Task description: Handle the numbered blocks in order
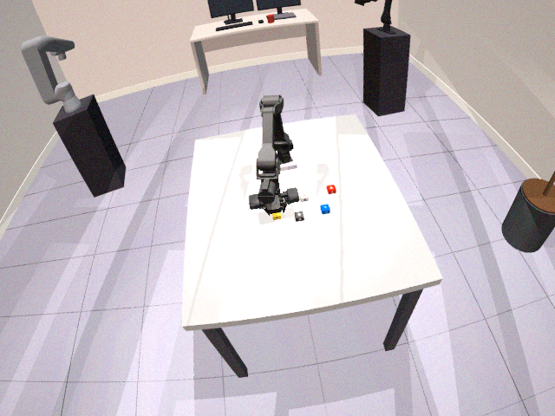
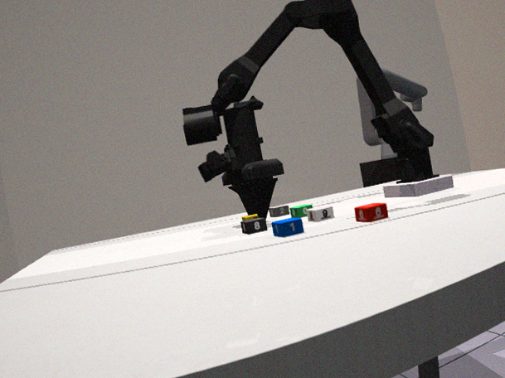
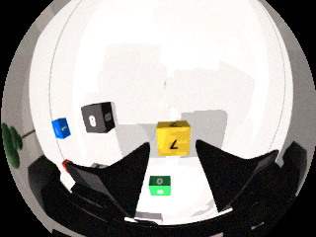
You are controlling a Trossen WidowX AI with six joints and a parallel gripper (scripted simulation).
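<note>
Right now the yellow block is 10 mm ahead of my gripper tip. Also, from my gripper tip: black block (80 mm to the left, 50 mm ahead); then grey block (90 mm behind, 70 mm to the right); then green block (80 mm behind, 30 mm to the left).
</note>
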